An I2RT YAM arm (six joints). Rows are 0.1 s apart.
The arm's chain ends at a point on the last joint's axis. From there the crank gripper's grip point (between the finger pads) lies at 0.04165 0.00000 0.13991 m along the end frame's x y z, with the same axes.
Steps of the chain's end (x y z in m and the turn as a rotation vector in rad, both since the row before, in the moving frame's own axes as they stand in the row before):
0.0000 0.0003 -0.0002 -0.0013 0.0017 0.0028
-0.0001 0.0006 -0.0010 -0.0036 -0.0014 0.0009
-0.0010 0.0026 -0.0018 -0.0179 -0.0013 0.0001
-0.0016 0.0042 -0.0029 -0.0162 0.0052 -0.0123
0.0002 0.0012 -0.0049 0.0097 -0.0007 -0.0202
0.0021 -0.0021 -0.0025 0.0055 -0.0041 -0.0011
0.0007 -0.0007 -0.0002 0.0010 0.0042 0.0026
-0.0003 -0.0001 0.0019 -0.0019 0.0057 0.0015
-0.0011 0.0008 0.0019 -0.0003 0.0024 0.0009
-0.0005 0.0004 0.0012 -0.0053 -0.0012 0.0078
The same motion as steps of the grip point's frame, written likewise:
0.0002 0.0006 -0.0003 -0.0013 0.0017 0.0028
-0.0003 0.0011 -0.0009 -0.0036 -0.0014 0.0009
-0.0012 0.0051 -0.0018 -0.0179 -0.0013 0.0001
-0.0009 0.0059 -0.0031 -0.0162 0.0052 -0.0123
0.0001 -0.0010 -0.0049 0.0097 -0.0007 -0.0202
0.0015 -0.0029 -0.0023 0.0055 -0.0041 -0.0011
0.0013 -0.0007 -0.0004 0.0010 0.0042 0.0026
0.0005 0.0002 0.0017 -0.0019 0.0057 0.0015
-0.0008 0.0009 0.0018 -0.0003 0.0024 0.0009
-0.0007 0.0015 0.0012 -0.0053 -0.0012 0.0078

